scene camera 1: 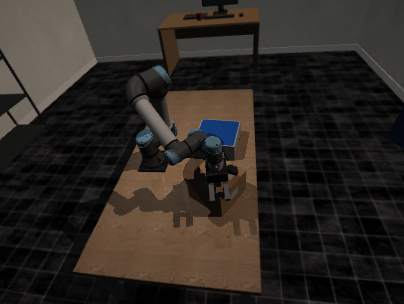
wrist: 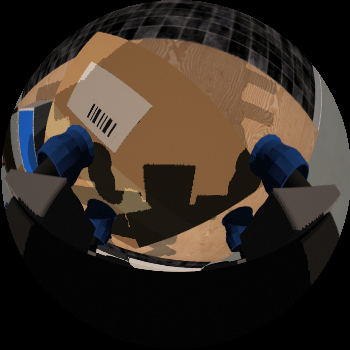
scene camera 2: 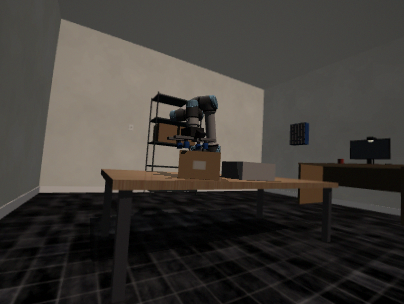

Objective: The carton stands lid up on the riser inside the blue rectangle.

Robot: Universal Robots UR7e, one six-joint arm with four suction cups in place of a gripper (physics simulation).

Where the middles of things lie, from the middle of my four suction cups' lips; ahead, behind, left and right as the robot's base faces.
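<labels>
Grey riser point(scene camera 2: 240, 170): 500 mm to the left of my suction cup, 130 mm below it and 30 mm ahead of it. Brown carton point(scene camera 1: 197, 184): 110 mm below my suction cup, 70 mm to the left of it and 10 mm behind it.
</labels>
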